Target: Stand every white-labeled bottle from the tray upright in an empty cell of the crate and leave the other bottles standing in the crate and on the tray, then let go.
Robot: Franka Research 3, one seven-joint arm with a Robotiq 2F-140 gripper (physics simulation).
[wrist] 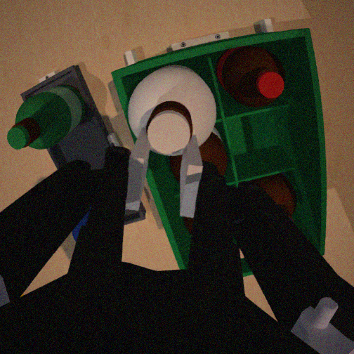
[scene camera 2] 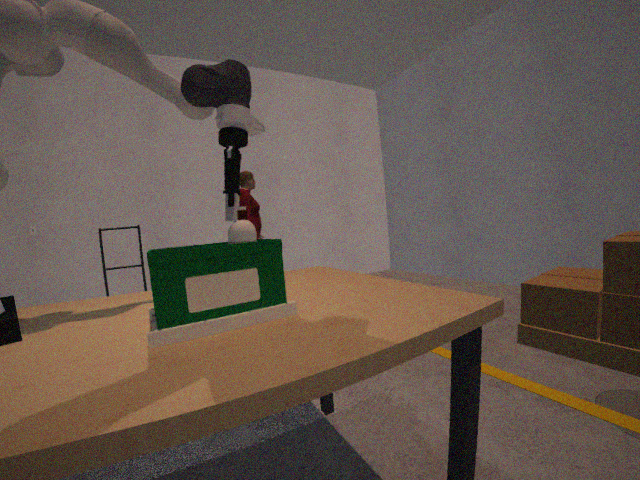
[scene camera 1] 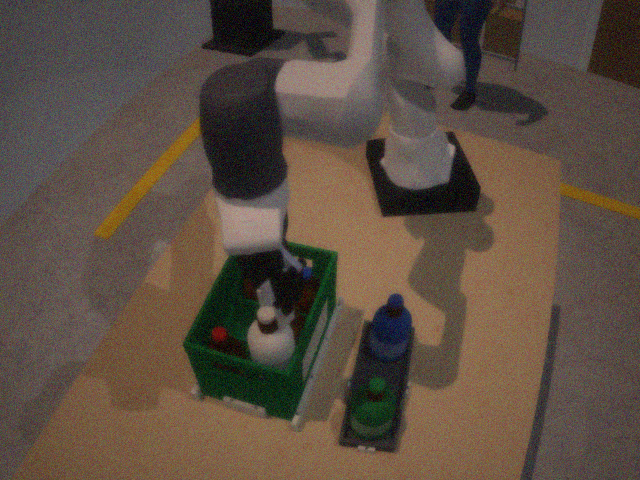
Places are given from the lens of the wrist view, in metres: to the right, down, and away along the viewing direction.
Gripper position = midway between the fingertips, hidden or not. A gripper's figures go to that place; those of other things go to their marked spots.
my gripper (wrist: 166,150): -0.01, -0.02, 0.22
green bottle (wrist: 42,120): -0.16, -0.07, 0.32
white-labeled bottle (wrist: 173,102): 0.00, -0.05, 0.20
The marked spots on the green bottle and the white-labeled bottle are 0.20 m apart.
